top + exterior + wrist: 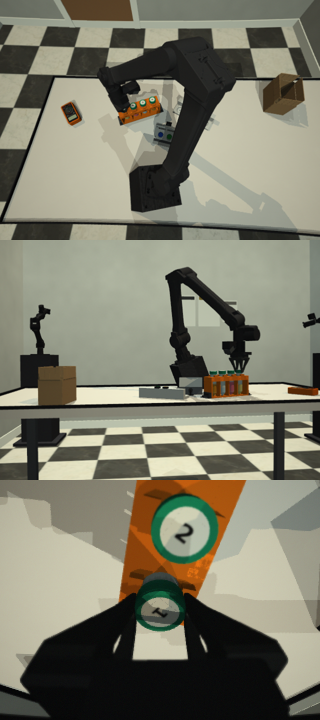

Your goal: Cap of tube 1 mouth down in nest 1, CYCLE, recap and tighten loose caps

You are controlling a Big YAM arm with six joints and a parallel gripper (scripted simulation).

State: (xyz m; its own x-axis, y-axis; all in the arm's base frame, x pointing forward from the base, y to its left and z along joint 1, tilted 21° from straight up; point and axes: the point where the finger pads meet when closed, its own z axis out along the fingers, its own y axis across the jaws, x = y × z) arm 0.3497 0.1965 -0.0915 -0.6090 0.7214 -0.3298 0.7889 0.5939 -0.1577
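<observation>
Right now the cap is right at my hand. From my hand the other things lie so: key housing (90 mm behind, 220 mm to the right, 60 mm below); green key (120 mm behind, 240 mm to the right, 50 mm below); blue key (110 mm behind, 200 mm to the right, 50 mm below).
</observation>
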